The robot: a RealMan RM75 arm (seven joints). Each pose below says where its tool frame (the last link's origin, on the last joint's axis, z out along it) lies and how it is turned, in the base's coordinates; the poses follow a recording.
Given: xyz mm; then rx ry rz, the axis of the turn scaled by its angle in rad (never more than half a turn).
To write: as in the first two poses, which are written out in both.
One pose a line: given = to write
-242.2 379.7 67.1 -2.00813 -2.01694 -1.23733 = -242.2 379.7 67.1 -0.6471 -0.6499 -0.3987 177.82
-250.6 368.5 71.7 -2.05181 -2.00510 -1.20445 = -250.6 368.5 71.7 -0.6594 -0.6444 -0.3871 178.27
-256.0 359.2 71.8 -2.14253 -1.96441 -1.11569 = -256.0 359.2 71.8 -0.6881 -0.6309 -0.3583 178.39
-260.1 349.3 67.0 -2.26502 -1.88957 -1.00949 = -260.1 349.3 67.0 -0.7265 -0.6061 -0.3238 178.63
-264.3 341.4 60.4 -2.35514 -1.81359 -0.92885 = -264.3 341.4 60.4 -0.7562 -0.5824 -0.2983 178.43
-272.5 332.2 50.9 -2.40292 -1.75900 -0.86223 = -272.5 332.2 50.9 -0.7751 -0.5674 -0.2781 177.63
